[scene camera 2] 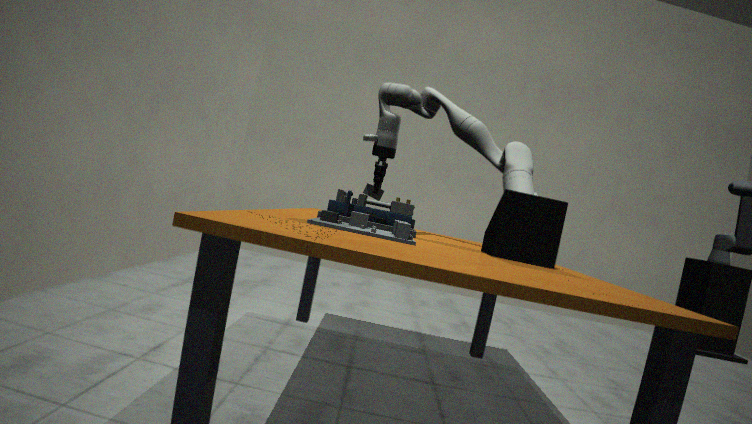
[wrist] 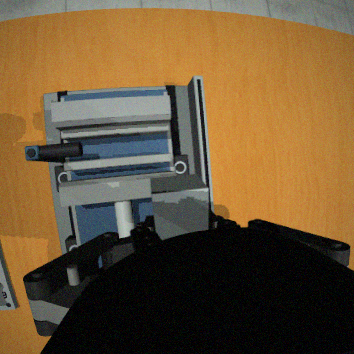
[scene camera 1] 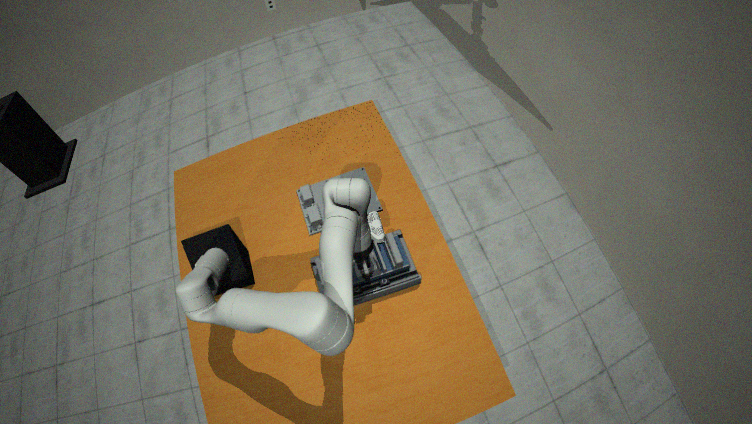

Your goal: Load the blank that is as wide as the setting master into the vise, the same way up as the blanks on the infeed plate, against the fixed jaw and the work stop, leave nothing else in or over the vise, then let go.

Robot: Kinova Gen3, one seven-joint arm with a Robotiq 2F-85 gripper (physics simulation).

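Places are measured from the arm's base along level axes (x back, y right, z up), in centimetres.
Where they show: gripper, fingertip midpoint: (scene camera 2: 375,194) (wrist: 179,224) (scene camera 1: 364,271); arm's base at its link origin: (scene camera 2: 521,219) (scene camera 1: 216,261).
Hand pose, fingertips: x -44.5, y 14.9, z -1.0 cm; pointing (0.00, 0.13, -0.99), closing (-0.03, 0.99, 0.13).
Observation:
Things, the pixels of their top centre, and the offset from my fingertips. "spot": a spot on its surface instead.
- grey block-shaped blank at its top centre: (wrist: 185,225) (scene camera 1: 366,265) (scene camera 2: 375,184) dx -0.8, dy -0.2, dz +3.3 cm
- vise at its top centre: (wrist: 129,225) (scene camera 1: 361,259) (scene camera 2: 374,195) dx +0.0, dy -4.2, dz -0.7 cm
- dark rod at its top centre: (wrist: 58,149) dx -6.8, dy -9.7, dz -1.0 cm
- grey infeed plate at its top centre: (scene camera 2: 363,228) (scene camera 1: 337,199) dx +1.9, dy -32.5, dz -9.8 cm
- raised rail at a spot on its surface: (wrist: 199,130) spot: dx -8.9, dy +3.8, dz -5.6 cm
A grey block-shaped blank (scene camera 2: 373,191) (wrist: 180,212) is between my fingers, tilted in the second scene view. My gripper (scene camera 1: 365,265) (scene camera 2: 378,183) (wrist: 179,224) is shut on it, over the vise (scene camera 1: 389,285) (scene camera 2: 337,205) (wrist: 183,115). In the wrist view the blank covers the right part of the near jaw (wrist: 102,193); whether it touches the vise I cannot tell. The far jaw (wrist: 110,108) lies beyond two light strips. A dark rod (wrist: 60,151) with a blue end, perhaps the work stop, reaches in from the left. I cannot tell which block is the setting master.
The grey infeed plate (scene camera 1: 374,197) (scene camera 2: 363,231) (wrist: 8,300) lies beside the vise, partly hidden by my arm in the first scene view. Blocks (scene camera 1: 307,194) (scene camera 2: 402,229) stand on it. A raised rail (wrist: 199,130) runs along the vise's right side. My black base (scene camera 1: 236,263) (scene camera 2: 526,226) stands on the table.

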